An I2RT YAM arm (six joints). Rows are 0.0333 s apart.
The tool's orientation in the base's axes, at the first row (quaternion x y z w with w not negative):
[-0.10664 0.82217 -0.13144 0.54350]
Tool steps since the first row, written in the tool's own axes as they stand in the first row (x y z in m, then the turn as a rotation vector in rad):
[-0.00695 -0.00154 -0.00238 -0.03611 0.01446 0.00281]
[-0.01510 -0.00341 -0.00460 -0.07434 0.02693 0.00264]
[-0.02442 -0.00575 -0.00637 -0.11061 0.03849 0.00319]
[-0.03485 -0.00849 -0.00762 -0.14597 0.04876 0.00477]
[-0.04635 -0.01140 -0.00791 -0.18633 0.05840 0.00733]
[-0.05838 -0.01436 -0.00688 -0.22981 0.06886 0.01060]
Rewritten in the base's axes. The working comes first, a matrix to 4 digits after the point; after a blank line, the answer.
The tool's axes in the first row as the columns of a matrix, in the base's axes (used below as rounded here):
[-0.3865 -0.0325 0.9217]
[-0.3182 0.9427 -0.1002]
[-0.8657 -0.3320 -0.3747]

[0.00054 0.00100 0.00742 0.01608 0.02484 0.02541]
[0.00171 0.00205 0.01593 0.03029 0.04878 0.05443]
[0.00375 0.00299 0.02544 0.04444 0.07116 0.08178]
[0.00672 0.00385 0.03584 0.05923 0.09194 0.10839]
[0.01099 0.00479 0.04687 0.07687 0.11361 0.13917]
[0.01669 0.00573 0.05789 0.09635 0.13698 0.17211]

